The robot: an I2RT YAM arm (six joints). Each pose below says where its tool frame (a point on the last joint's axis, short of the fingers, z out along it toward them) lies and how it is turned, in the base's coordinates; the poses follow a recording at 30 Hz.
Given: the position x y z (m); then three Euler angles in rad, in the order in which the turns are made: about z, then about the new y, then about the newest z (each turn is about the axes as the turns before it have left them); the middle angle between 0 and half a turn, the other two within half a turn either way.
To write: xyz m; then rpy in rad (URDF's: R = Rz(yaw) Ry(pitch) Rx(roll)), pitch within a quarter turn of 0, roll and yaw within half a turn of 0. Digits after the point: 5 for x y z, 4 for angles.
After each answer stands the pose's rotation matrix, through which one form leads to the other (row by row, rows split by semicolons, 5 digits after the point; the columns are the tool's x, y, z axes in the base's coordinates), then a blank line. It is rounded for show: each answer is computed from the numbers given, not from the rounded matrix.
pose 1, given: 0.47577 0.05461 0.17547 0.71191 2.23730 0.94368
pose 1, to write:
0.47577 0.05461 0.17547 2.3417 0.4794 2.7039
-0.80365 -0.00434 0.59508; 0.37605 0.77132 0.51347; -0.46123 0.63643 -0.61824

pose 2, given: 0.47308 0.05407 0.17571 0.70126 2.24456 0.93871
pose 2, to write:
0.47308 0.05407 0.17571 2.3510 0.4799 2.7006
-0.80218 0.00341 0.59707; 0.37858 0.77619 0.50420; -0.46172 0.63049 -0.62393

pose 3, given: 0.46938 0.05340 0.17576 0.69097 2.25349 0.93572
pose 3, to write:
0.46938 0.05340 0.17576 2.3612 0.4783 2.6970
-0.80145 0.01332 0.59791; 0.38186 0.78083 0.49445; -0.46028 0.62460 -0.63089

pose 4, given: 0.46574 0.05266 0.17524 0.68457 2.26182 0.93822
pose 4, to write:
0.46574 0.05266 0.17524 2.3688 0.4730 2.6924
-0.80189 0.02434 0.59697; 0.38653 0.78304 0.48728; -0.45559 0.62149 -0.63733

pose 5, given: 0.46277 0.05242 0.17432 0.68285 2.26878 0.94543
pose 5, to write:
0.46277 0.05242 0.17432 2.3732 0.4651 2.6881
-0.80345 0.03483 0.59435; 0.39156 0.78292 0.48344; -0.44849 0.62115 -0.64267

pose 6, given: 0.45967 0.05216 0.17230 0.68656 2.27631 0.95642
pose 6, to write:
0.45967 0.05216 0.17230 2.3769 0.4543 2.6864
-0.80706 0.04440 0.58880; 0.39506 0.78170 0.48256; -0.43884 0.62207 -0.64842

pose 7, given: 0.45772 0.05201 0.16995 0.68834 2.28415 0.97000
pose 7, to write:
0.45772 0.05201 0.16995 2.3801 0.4417 2.6807
-0.80970 0.05777 0.58399; 0.40207 0.77948 0.48036; -0.42746 0.62376 -0.65437

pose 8, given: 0.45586 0.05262 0.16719 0.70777 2.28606 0.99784
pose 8, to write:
0.45586 0.05262 0.16719 2.3728 0.4216 2.6788
-0.81645 0.06627 0.57360; 0.40733 0.77019 0.49080; -0.40926 0.63436 -0.65582

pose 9, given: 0.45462 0.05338 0.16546 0.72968 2.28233 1.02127
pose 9, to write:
0.45462 0.05338 0.16546 2.3617 0.4067 2.6809
-0.82270 0.06690 0.56453; 0.40829 0.76052 0.50488; -0.39556 0.64586 -0.65300

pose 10, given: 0.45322 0.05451 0.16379 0.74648 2.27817 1.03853
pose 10, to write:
0.45322 0.05451 0.16379 2.3523 0.3960 2.6828
-0.82721 0.06643 0.55796; 0.40859 0.75277 0.51613; -0.38573 0.65492 -0.64984

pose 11, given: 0.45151 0.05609 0.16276 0.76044 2.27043 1.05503
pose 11, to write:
0.45151 0.05609 0.16276 2.3397 0.3869 2.6813
-0.82969 0.06593 0.55432; 0.41139 0.74343 0.52732; -0.37734 0.66555 -0.64394

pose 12, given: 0.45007 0.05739 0.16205 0.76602 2.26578 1.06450
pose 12, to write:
0.45007 0.05739 0.16205 2.3323 0.3817 2.6780
-0.83010 0.06741 0.55353; 0.41497 0.73774 0.53248; -0.37247 0.67171 -0.64037

